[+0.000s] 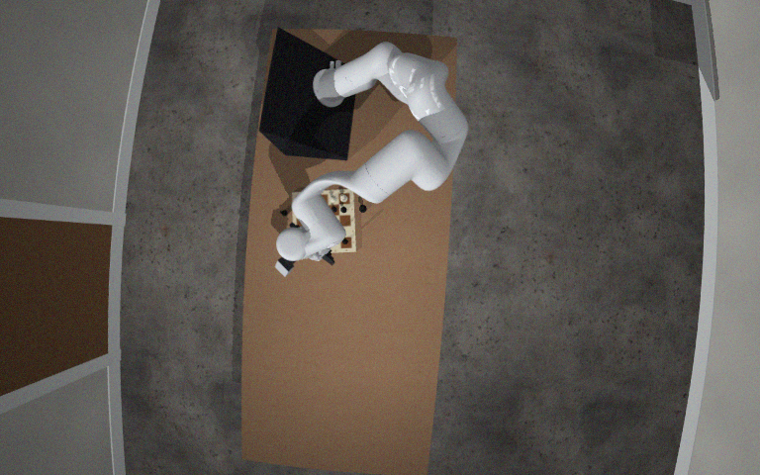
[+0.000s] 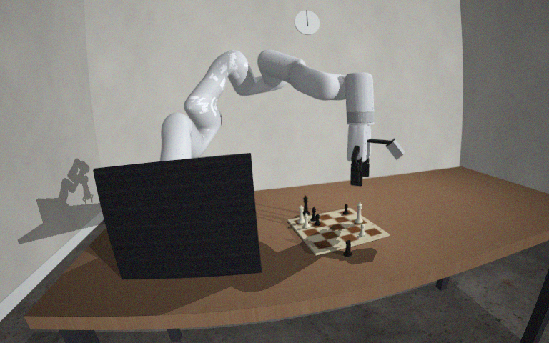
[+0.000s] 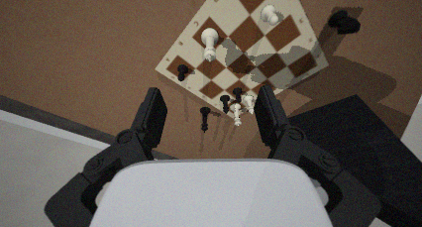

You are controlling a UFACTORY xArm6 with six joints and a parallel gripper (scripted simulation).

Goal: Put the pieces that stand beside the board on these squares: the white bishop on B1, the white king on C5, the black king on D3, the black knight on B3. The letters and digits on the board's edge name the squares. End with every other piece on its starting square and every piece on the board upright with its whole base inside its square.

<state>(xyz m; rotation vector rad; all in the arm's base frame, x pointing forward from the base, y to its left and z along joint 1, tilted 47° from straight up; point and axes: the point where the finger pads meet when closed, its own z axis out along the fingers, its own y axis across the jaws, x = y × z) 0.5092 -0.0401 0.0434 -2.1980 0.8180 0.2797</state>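
Right now my hand is 13 cm to the right of the black king, 13 cm past it and 11 cm above it. The rest, counted from my hand: white king: 10 cm below; chessboard: 14 cm below, 8 cm behind, 1 cm to the right; white pawn: 12 cm below, 8 cm to the right, 3 cm behind.
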